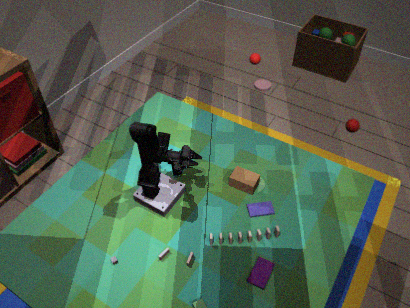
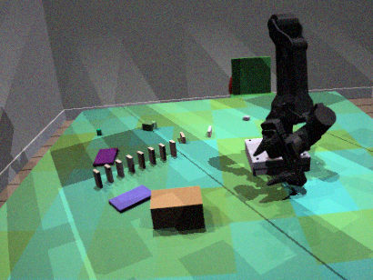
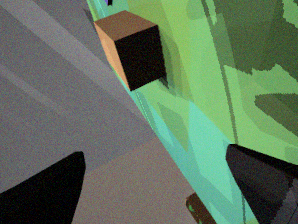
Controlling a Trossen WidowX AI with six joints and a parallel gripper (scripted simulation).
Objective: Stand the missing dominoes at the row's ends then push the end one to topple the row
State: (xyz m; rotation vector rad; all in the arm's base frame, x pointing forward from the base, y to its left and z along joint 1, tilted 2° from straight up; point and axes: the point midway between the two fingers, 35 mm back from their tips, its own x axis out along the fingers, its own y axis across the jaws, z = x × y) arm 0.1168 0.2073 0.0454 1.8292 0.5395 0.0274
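The orange box lies 22 cm ahead of my gripper tip, 1 cm to the left of it and 6 cm below it. From my gripper tip the other things lie so: green block (26 cm ahead, 60 cm to the right, 7 cm below); then purple slab (33 cm ahead, 9 cm to the right, 8 cm below); then small grey cube (14 cm behind, 56 cm to the right, 8 cm below).
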